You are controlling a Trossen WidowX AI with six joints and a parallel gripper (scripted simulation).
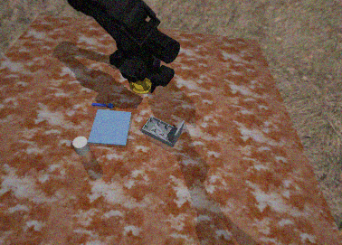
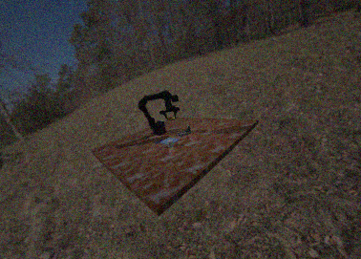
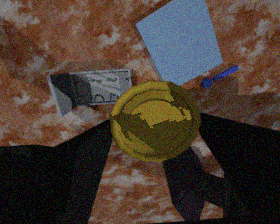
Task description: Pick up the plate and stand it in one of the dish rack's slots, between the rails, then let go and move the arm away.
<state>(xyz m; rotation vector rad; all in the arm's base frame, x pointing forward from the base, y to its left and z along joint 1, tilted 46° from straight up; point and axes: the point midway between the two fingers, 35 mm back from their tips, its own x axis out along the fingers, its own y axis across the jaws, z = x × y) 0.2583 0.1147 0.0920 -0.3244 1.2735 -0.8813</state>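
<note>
The grey dish rack lies 160 mm below my gripper tip, 80 mm to the left of it and 40 mm ahead of it. The rest, counted from my gripper tip: yellow plate 10 mm above; then small blue spoon 180 mm below, 150 mm to the right, 60 mm behind; then white cylindrical cup 180 mm to the right, 150 mm below, 150 mm ahead.
</note>
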